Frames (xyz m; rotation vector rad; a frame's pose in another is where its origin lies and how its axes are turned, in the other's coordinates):
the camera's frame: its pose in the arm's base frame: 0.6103 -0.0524 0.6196 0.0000 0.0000 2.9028
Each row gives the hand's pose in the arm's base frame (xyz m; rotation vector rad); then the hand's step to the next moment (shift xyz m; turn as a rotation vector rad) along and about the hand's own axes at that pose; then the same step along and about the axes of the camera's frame.
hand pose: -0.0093 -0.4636 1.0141 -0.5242 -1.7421 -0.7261
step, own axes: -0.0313 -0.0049 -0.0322 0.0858 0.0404 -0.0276
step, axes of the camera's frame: -0.0328 0.0184 -0.0250 -0.0195 -0.0131 0.0959
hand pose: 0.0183 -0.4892 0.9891 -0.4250 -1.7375 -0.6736
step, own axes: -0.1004 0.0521 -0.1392 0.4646 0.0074 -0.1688
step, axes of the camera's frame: -0.1684 0.0026 -0.0617 -0.0377 0.1255 0.4767
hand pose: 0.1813 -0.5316 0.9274 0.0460 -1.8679 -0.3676
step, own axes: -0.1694 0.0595 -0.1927 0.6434 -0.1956 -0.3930
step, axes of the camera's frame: -0.2257 -0.1051 -0.0861 -0.2212 0.3714 0.6479
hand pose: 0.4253 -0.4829 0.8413 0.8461 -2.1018 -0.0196
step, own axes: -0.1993 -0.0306 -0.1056 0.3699 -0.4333 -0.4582
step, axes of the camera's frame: -0.1417 -0.1579 -0.0825 -0.5077 0.3101 0.4250
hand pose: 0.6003 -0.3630 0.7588 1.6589 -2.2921 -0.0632
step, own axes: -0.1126 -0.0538 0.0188 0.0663 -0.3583 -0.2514
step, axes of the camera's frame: -0.0538 -0.1003 -0.0545 -0.4028 0.0494 0.1768
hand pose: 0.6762 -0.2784 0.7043 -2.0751 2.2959 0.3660
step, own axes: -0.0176 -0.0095 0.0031 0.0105 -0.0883 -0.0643
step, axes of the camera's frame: -0.0066 -0.0191 -0.0014 -0.0990 0.0068 0.0469
